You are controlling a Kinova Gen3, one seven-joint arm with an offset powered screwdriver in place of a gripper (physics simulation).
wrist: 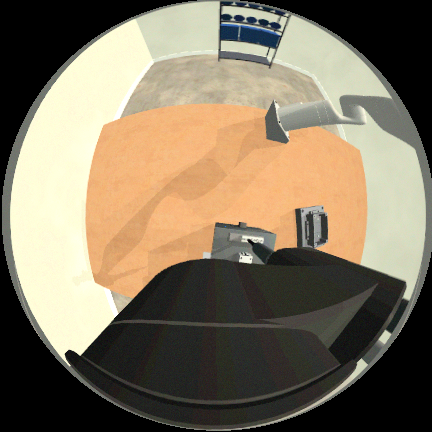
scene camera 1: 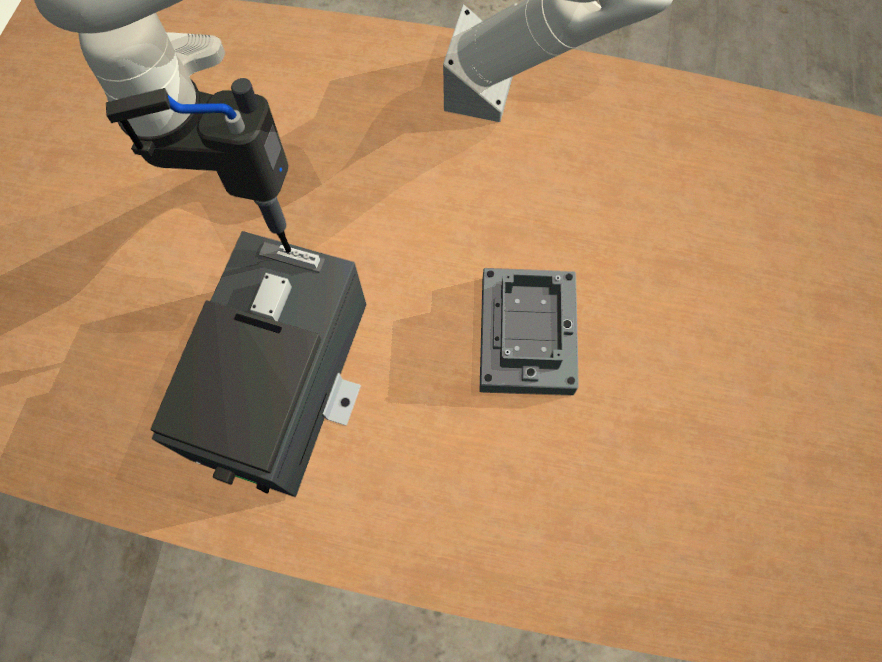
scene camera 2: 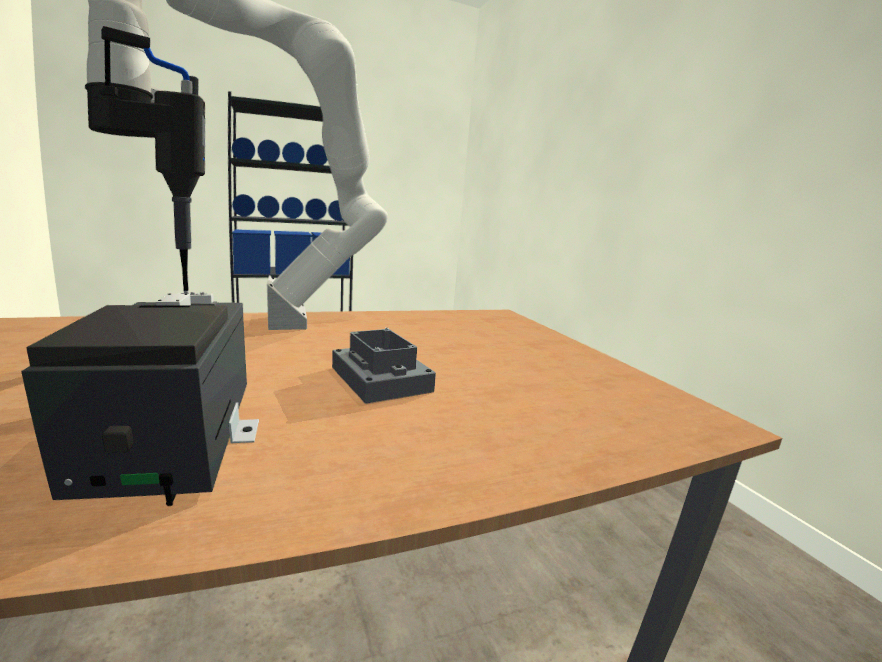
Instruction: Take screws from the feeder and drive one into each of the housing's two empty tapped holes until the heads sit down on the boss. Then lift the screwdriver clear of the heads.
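Note:
The dark feeder stands on the left of the table in the scene views. Its pale screw rail lies at the far end of its top, with small round screw heads in it. My screwdriver is upright with its bit tip at this rail; whether a screw is on the tip is too small to tell. The grey open-topped housing sits on a fixture plate. In scene camera 1, its top-right and bottom-left corners show pale heads; the other two corners show small dark holes.
A white block stands on the feeder beside the rail. A metal bracket sticks out from the feeder's side towards the fixture. The arm's base wedge stands at the back of the table. A rack is behind it.

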